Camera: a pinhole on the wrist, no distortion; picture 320 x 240 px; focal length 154.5 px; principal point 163.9 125.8 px. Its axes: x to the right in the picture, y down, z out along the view. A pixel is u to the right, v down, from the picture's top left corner.
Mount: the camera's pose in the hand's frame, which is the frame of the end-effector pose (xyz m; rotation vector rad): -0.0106 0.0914 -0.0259 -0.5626 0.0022 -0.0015
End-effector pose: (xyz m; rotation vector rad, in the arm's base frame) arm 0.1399 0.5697 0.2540 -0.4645 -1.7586 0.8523
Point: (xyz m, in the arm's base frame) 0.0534 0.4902 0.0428
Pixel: 10 52
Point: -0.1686 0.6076 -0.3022
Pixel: 100 156
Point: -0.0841 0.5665 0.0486
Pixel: 136 82
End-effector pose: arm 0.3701 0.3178 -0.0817 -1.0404 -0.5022 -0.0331
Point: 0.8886 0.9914 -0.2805
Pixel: 310 210
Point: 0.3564 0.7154 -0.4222
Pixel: 140 207
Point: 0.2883 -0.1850 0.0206
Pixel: behind the camera
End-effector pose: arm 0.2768 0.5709 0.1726 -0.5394 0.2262 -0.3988
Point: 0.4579 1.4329 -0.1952
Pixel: outside the picture
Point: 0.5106 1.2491 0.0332
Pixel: 149 221
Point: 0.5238 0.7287 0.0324
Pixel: outside the picture
